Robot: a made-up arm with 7 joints.
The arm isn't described. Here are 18 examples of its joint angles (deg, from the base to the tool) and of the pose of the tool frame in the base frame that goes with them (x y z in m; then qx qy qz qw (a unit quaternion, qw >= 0)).
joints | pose
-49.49 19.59 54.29 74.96 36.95 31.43 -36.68 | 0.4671 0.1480 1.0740 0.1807 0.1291 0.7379 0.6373
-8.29 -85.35 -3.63 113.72 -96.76 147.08 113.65 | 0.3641 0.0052 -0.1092 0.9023 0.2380 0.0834 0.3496
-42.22 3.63 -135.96 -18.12 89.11 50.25 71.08 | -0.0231 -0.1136 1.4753 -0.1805 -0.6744 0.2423 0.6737
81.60 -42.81 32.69 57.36 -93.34 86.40 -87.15 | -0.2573 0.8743 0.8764 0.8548 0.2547 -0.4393 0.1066
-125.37 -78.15 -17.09 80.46 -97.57 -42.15 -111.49 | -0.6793 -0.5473 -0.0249 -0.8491 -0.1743 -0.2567 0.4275
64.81 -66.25 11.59 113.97 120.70 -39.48 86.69 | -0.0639 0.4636 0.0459 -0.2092 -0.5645 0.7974 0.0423
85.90 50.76 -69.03 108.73 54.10 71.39 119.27 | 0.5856 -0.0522 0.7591 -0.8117 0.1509 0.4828 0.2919
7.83 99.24 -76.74 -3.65 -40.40 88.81 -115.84 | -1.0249 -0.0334 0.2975 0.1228 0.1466 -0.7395 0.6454
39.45 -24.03 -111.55 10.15 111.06 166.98 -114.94 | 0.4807 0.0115 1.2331 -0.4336 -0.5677 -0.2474 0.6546
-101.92 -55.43 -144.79 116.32 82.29 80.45 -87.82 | -0.3631 0.2098 0.8366 -0.0196 0.2060 -0.9729 0.1036
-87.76 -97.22 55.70 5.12 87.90 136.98 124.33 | 0.0949 -0.9944 0.2615 0.3076 0.5339 -0.0354 0.7868
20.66 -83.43 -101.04 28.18 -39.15 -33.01 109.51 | 1.0334 0.0088 0.5787 -0.4444 -0.5752 -0.2958 0.6198
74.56 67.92 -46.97 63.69 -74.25 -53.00 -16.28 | 0.2205 -0.6903 1.0405 0.5958 0.3662 0.2519 0.6689
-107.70 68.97 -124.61 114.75 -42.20 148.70 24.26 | -0.4438 0.5428 0.2645 -0.6247 -0.2965 -0.6814 0.2399
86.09 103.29 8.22 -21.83 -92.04 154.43 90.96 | -0.1277 -0.7977 -0.0464 0.4548 0.8556 0.1620 0.1867
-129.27 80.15 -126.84 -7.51 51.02 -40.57 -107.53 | 0.4762 0.9247 0.6279 -0.0324 0.1049 -0.8089 0.5776
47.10 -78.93 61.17 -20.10 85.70 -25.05 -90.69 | 0.7297 0.7460 0.8081 -0.1601 0.4044 -0.7713 0.4647
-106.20 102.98 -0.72 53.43 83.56 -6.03 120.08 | 0.2728 0.7944 0.7949 0.4685 -0.6222 0.2155 0.5890
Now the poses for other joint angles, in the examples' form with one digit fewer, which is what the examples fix.
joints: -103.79 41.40 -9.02 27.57 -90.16 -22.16 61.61
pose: 0.057 0.474 1.326 -0.465 -0.620 -0.628 0.065
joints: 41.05 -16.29 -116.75 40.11 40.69 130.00 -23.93
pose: 0.289 -0.278 1.295 -0.619 -0.494 0.144 0.593
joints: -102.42 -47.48 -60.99 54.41 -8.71 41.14 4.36
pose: -0.706 -0.671 0.817 0.220 0.038 -0.787 0.575
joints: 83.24 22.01 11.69 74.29 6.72 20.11 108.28
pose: -0.082 0.369 1.214 0.844 0.265 0.306 0.352
